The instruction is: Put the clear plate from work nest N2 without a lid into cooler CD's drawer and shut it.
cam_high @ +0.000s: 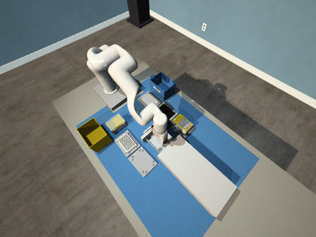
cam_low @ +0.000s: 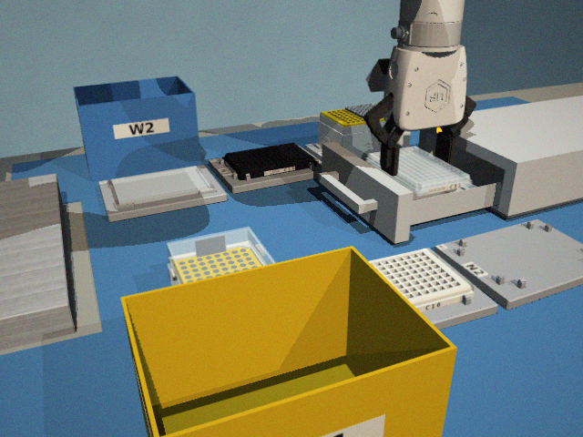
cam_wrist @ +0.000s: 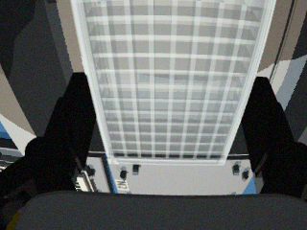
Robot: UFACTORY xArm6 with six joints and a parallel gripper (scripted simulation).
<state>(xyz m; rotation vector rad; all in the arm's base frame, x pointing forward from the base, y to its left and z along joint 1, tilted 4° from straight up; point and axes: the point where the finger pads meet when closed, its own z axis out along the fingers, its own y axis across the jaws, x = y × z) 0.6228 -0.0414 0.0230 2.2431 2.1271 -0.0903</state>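
My hand is 4 cm short of the drawer and 4 cm above it. From my hand the other things lie so: clear plate: 1 cm below; cooler CD: 16 cm ahead, 3 cm below, 1 cm to the right; yellow rack: 19 cm to the left, 3 cm ahead, 1 cm below.
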